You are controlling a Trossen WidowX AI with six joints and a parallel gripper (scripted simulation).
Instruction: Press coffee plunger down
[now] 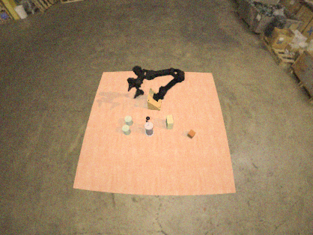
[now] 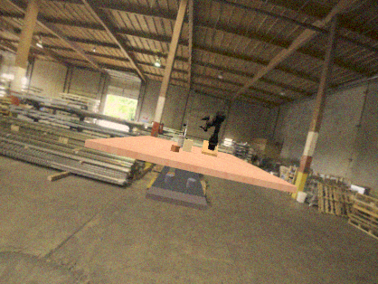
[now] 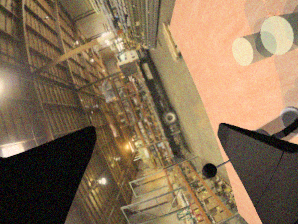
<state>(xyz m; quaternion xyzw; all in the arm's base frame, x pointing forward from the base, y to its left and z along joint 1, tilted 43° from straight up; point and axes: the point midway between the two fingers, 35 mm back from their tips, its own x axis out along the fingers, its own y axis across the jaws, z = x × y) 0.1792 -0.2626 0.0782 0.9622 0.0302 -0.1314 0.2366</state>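
My gripper tip is now 190 mm above the coffee press, 150 mm to the right of it and 120 mm short of it. Round my gripper tip: orange cube (520 mm to the left, 290 mm below, 90 mm ahead).
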